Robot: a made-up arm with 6 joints. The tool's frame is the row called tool.
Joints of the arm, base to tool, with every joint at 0 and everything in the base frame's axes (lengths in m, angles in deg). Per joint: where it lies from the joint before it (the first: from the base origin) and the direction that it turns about. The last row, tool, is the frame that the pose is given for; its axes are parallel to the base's.
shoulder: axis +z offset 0 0 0.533
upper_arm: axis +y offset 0.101 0 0
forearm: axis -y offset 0 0 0.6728
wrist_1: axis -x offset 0 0 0.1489
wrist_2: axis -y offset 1.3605 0 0
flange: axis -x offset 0.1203 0 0
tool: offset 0 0 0
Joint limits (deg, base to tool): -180..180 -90..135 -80.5..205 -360..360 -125..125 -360..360
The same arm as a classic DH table. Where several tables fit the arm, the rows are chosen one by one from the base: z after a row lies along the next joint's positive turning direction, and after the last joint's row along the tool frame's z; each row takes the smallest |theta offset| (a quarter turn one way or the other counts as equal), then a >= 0, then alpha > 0; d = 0 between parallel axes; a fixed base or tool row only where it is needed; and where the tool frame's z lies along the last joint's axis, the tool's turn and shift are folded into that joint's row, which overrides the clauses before.
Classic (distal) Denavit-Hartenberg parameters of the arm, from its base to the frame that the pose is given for. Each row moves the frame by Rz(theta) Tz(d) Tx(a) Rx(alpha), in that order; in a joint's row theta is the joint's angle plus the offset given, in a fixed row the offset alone. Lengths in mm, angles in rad.
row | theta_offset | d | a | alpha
shoulder | 0 | 533 | 101 | -1.5708
upper_arm | -1.5708 | 0 | 672.8 | 3.1416
forearm | 0 | 0 | 148.9 | -1.5708
wrist_1 | 0 | -1360.5 | 0 | 1.5708
wrist_2 | 0 | 0 | 0 | -1.5708
flange | 1.5708 | -120.3 | 0 | 1.5708
tool (fixed) | -1.5708 | 0 | 0 | 0
Joint limits (rad, base to tool): -3.1416..3.1416 -1.5708..2.3562 -1.405..3.5779 -6.2832..6.2832 -2.1817..2.1817 -6.2832..6.2832

